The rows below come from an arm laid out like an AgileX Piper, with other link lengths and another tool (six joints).
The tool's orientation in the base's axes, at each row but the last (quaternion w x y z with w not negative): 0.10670 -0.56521 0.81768 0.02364; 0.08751 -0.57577 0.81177 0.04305; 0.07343 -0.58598 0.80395 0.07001; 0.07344 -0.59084 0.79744 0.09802; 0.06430 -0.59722 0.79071 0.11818; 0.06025 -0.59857 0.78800 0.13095; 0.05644 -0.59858 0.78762 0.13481; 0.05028 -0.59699 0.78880 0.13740; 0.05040 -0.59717 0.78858 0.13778
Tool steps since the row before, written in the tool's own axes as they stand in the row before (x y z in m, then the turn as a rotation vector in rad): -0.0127 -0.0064 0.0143 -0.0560 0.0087 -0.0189; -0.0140 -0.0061 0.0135 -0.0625 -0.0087 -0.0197; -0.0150 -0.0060 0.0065 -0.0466 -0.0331 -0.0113; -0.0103 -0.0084 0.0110 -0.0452 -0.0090 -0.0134; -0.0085 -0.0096 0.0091 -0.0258 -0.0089 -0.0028; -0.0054 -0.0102 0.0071 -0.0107 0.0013 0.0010; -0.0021 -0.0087 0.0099 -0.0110 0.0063 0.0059; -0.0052 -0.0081 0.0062 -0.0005 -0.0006 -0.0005; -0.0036 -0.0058 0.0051 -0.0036 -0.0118 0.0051
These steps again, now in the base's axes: 0.0124 0.0116 -0.0109 0.0081 0.0516 0.0290; 0.0115 0.0133 -0.0104 0.0265 0.0517 0.0316; 0.0105 0.0134 -0.0035 0.0452 0.0311 0.0195; 0.0110 0.0099 -0.0089 0.0217 0.0361 0.0229; 0.0112 0.0078 -0.0078 0.0158 0.0209 0.0080; 0.0108 0.0044 -0.0068 0.0016 0.0105 0.0019; 0.0082 0.0026 -0.0102 -0.0034 0.0134 -0.0020; 0.0087 0.0045 -0.0059 0.0008 0.0002 0.0005; 0.0061 0.0033 -0.0049 0.0119 0.0018 -0.0059
